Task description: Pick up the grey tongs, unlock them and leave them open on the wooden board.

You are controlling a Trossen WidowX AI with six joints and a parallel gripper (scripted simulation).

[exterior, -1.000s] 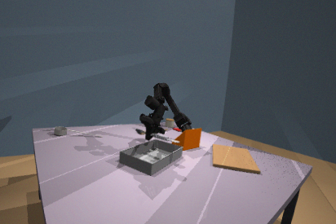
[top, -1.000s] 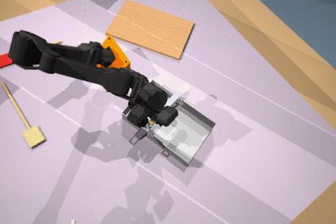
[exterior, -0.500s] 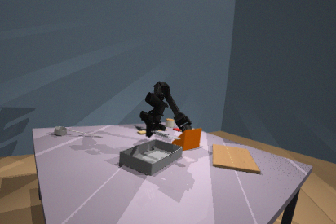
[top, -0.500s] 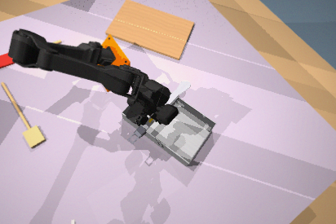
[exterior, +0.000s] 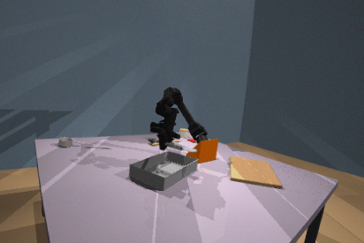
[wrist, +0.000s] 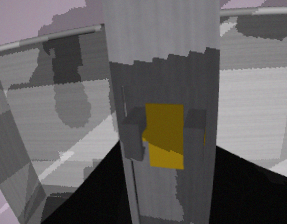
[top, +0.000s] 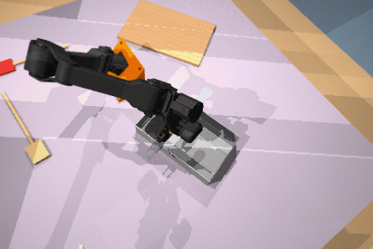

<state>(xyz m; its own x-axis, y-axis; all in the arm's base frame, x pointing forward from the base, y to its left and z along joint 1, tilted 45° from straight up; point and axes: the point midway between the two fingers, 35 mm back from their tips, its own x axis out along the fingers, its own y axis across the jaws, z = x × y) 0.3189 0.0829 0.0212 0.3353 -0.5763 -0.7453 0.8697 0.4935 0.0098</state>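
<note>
Right now my gripper tip is 4 cm below the yellow lock piece and 3 cm to the left of it. The rest, counted from my gripper tip: roasting tin (7 cm below, 5 cm to the left); then wooden board (46 cm behind, 22 cm to the left, 9 cm below); then red spatula (54 cm behind, 35 cm to the right, 9 cm below).
</note>
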